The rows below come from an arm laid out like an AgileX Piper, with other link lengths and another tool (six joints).
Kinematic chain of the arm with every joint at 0, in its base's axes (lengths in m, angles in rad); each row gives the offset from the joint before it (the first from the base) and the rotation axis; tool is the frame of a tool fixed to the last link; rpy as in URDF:
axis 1: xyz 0 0 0.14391 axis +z
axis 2: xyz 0 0 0 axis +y
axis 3: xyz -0.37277 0 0.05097 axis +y
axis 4: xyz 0.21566 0 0.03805 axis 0.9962 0 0.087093
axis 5: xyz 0 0 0 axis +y
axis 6: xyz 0.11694 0 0.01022 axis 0.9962 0 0.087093
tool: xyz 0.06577 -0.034 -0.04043 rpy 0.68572 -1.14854 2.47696
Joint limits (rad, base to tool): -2.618..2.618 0..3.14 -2.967..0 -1.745..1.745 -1.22..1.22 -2.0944..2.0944
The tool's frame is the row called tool.
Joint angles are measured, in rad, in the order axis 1, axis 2, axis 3, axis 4, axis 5, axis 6. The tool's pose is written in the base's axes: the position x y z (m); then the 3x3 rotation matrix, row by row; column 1 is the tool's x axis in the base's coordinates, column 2 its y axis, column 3 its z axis. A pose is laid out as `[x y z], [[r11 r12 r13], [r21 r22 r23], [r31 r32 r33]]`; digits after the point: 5 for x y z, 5 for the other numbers.
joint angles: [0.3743 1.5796 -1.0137 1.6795 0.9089 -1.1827]
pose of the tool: [0.27122 0.25491 0.34068], [[0.48821 0.78205 0.38736], [-0.20339 -0.32967 0.92193], [0.84869 -0.52888 -0.00189]]
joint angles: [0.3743 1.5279 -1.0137 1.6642 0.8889 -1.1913]
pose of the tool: [0.26425 0.24852 0.35499], [[0.43224 0.81036 0.39557], [-0.20338 -0.33976 0.91826], [0.87852 -0.47736 0.01795]]
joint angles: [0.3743 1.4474 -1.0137 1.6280 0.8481 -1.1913]
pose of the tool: [0.25285 0.23673 0.37479], [[0.34664 0.84120 0.41500], [-0.19730 -0.36714 0.90900], [0.91701 -0.39697 0.03870]]
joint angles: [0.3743 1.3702 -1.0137 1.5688 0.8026 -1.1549]
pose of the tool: [0.23990 0.22338 0.39016], [[0.28215 0.85174 0.44150], [-0.18396 -0.40363 0.89624], [0.94157 -0.33409 0.04280]]
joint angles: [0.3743 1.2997 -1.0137 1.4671 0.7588 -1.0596]
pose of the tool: [0.22514 0.20848 0.39836], [[0.25528 0.84233 0.47467], [-0.15742 -0.44818 0.87997], [0.95397 -0.29936 0.01819]]
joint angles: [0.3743 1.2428 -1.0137 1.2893 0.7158 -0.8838]
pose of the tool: [0.21172 0.18986 0.39513], [[0.27312 0.80779 0.52238], [-0.10305 -0.51533 0.85077], [0.95644 -0.28620 -0.05750]]
